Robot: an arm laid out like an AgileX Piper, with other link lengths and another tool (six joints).
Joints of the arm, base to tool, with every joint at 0 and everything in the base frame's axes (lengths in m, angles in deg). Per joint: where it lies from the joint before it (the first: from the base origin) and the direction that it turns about. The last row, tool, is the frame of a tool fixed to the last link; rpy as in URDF.
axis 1: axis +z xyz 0 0 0.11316
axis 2: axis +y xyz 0 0 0
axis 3: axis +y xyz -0.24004 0 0.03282
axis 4: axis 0.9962 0 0.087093 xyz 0.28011 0 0.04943
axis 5: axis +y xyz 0 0 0
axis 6: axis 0.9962 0 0.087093 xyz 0.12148 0 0.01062
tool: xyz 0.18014 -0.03 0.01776 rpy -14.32 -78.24 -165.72
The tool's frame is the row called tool.
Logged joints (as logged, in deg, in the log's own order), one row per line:
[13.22 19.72 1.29 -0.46 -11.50 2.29]
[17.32 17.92 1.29 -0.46 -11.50 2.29]
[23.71 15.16 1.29 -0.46 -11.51 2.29]
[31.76 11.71 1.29 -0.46 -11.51 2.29]
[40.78 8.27 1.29 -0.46 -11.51 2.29]
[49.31 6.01 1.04 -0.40 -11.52 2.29]
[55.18 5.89 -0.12 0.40 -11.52 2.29]
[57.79 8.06 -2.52 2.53 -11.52 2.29]
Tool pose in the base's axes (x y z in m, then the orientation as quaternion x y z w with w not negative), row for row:
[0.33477 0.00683 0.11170 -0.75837 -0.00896 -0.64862 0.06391]
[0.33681 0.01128 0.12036 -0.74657 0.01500 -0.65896 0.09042]
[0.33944 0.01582 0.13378 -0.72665 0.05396 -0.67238 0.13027]
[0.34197 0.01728 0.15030 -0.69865 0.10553 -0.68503 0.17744]
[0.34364 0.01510 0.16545 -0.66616 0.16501 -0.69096 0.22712]
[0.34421 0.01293 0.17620 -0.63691 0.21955 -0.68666 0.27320]
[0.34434 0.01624 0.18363 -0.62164 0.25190 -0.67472 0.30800]
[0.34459 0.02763 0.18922 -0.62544 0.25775 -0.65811 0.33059]
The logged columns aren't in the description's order. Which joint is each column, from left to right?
Columns, left to right: axis 4, axis 5, axis 3, axis 2, axis 6, axis 1.
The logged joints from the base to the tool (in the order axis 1, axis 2, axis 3, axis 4, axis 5, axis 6), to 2 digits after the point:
[2.29 -0.46 1.29 13.22 19.72 -11.50]
[2.29 -0.46 1.29 17.32 17.92 -11.50]
[2.29 -0.46 1.29 23.71 15.16 -11.51]
[2.29 -0.46 1.29 31.76 11.71 -11.51]
[2.29 -0.46 1.29 40.78 8.27 -11.51]
[2.29 -0.40 1.04 49.31 6.01 -11.52]
[2.29 0.40 -0.12 55.18 5.89 -11.52]
[2.29 2.53 -2.52 57.79 8.06 -11.52]

